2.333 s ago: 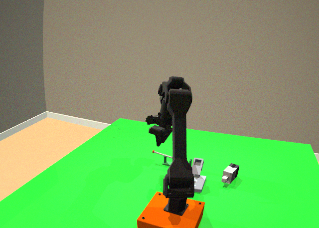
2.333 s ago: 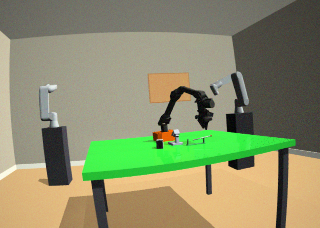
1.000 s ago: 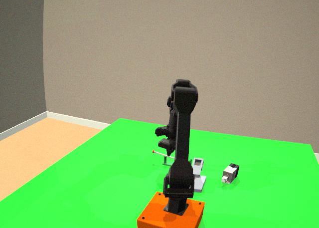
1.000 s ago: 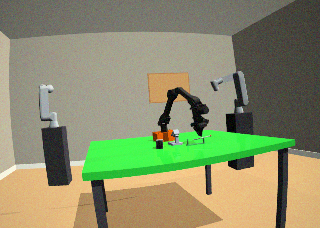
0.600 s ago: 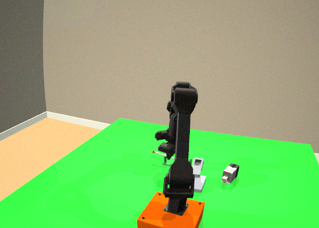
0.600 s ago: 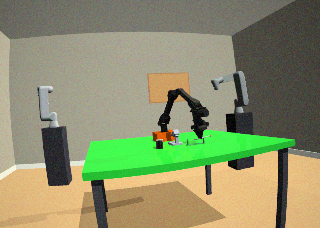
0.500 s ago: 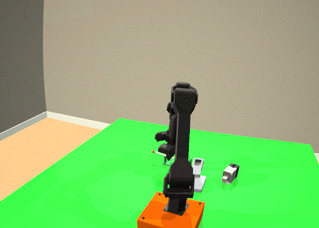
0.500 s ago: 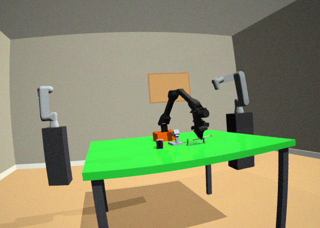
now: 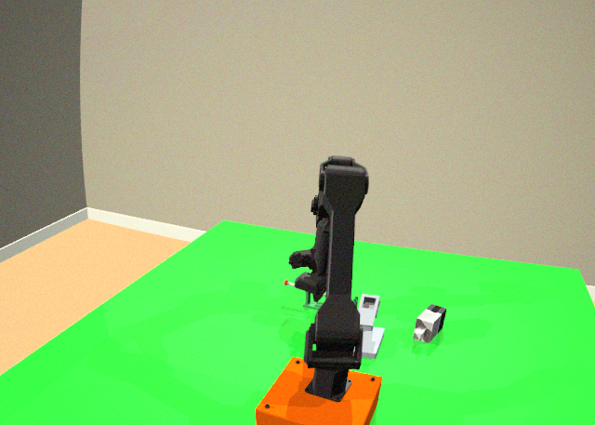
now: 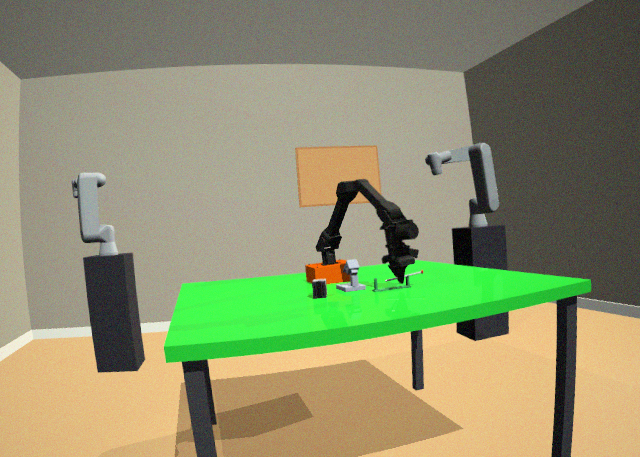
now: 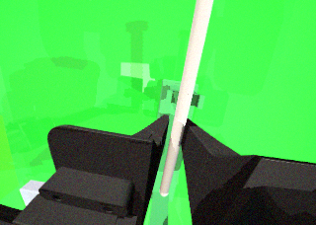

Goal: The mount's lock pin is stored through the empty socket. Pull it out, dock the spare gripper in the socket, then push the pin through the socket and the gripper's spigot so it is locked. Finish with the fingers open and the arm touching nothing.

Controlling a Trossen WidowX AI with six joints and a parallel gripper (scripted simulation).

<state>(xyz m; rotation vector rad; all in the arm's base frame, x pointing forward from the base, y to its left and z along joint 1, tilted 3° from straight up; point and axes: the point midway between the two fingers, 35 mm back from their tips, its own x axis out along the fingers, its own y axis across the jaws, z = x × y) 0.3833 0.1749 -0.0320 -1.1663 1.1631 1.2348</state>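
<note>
Right now my gripper tip is 40 mm to the left of the pin cradle and 10 mm below it. The rest, counted from my gripper tip: socket 160 mm to the right, 100 mm behind, 40 mm above; then spare gripper 290 mm to the right, 40 mm behind, 10 mm above.
</note>
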